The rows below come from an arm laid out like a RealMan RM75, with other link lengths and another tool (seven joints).
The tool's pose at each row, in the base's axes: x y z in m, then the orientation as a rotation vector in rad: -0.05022 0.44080 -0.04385 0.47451 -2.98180 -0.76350; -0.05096 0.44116 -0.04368 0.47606 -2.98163 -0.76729; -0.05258 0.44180 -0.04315 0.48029 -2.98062 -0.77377; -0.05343 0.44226 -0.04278 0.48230 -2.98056 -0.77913; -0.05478 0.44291 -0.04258 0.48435 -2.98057 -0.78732; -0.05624 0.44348 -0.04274 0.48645 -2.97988 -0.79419; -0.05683 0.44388 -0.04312 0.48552 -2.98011 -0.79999; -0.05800 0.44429 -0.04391 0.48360 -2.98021 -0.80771; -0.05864 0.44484 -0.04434 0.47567 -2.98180 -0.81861; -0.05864 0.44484 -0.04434 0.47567 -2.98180 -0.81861; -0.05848 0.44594 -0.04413 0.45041 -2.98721 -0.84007
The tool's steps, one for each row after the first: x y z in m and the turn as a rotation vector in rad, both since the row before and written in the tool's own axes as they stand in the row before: 0.00059 0.00059 0.00009 -0.00219 -0.00108 -0.00125; 0.00133 0.00125 0.00000 -0.00391 -0.00118 -0.00306; 0.00065 0.00080 -0.00002 -0.00304 -0.00172 -0.00167; 0.00108 0.00103 0.00027 -0.00463 -0.00274 -0.00191; 0.00123 0.00082 0.00056 -0.00408 -0.00167 -0.00175; 0.00046 0.00032 0.00058 -0.00327 -0.00221 0.00016; 0.00104 0.00029 0.00100 -0.00443 -0.00278 0.00068; 0.00047 0.00042 0.00070 -0.00594 -0.00537 0.00413; 0.00000 0.00000 0.00000 0.00000 0.00000 0.00000; -0.00049 0.00096 0.00035 -0.01117 -0.01306 0.01394
